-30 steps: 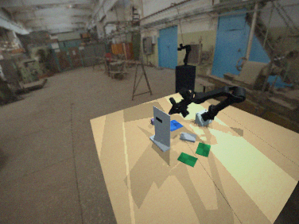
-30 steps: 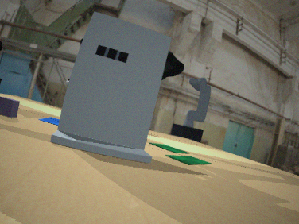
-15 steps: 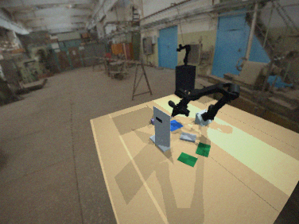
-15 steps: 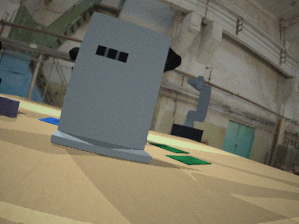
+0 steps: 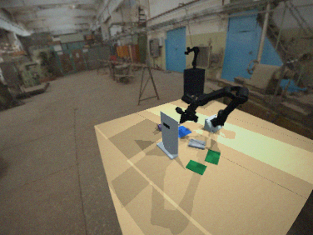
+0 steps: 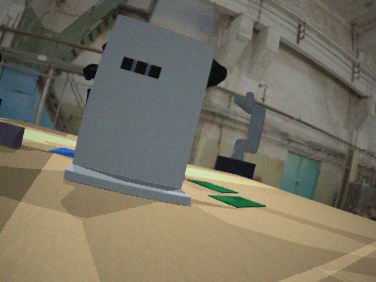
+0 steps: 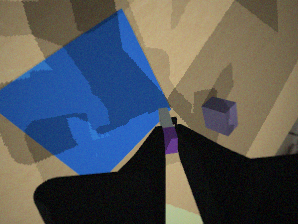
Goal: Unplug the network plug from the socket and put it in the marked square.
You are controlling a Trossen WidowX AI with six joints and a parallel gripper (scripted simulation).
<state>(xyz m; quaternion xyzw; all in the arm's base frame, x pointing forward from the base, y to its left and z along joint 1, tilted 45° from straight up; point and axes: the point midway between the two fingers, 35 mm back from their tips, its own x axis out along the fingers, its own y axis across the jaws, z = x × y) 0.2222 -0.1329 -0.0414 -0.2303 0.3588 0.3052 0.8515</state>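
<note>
The blue marked square lies 70 mm below my gripper tip and 10 mm behind it. The rest, counted from my gripper tip: network plug (right at my gripper tip); upright grey panel (190 mm ahead, 100 mm to the left, 40 mm above); grey piece (190 mm to the left, 70 mm below, 10 mm ahead).
</note>
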